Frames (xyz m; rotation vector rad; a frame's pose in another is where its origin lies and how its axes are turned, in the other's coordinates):
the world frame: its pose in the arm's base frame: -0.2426 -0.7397 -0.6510 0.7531 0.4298 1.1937
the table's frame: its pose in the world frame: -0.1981 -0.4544 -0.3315 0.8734 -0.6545 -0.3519
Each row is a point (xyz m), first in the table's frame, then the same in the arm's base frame.
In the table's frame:
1: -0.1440 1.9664 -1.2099
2: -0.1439 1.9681 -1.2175
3: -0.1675 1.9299 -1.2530
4: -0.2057 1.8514 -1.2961
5: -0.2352 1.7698 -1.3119
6: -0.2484 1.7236 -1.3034
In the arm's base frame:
1: -0.6785 -0.1553 0.9168
2: -0.6819 -0.1489 0.9197
3: -0.7247 -0.1261 0.8892
4: -0.7891 -0.0998 0.8211
5: -0.8330 -0.0922 0.7450
6: -0.8464 -0.1011 0.6989

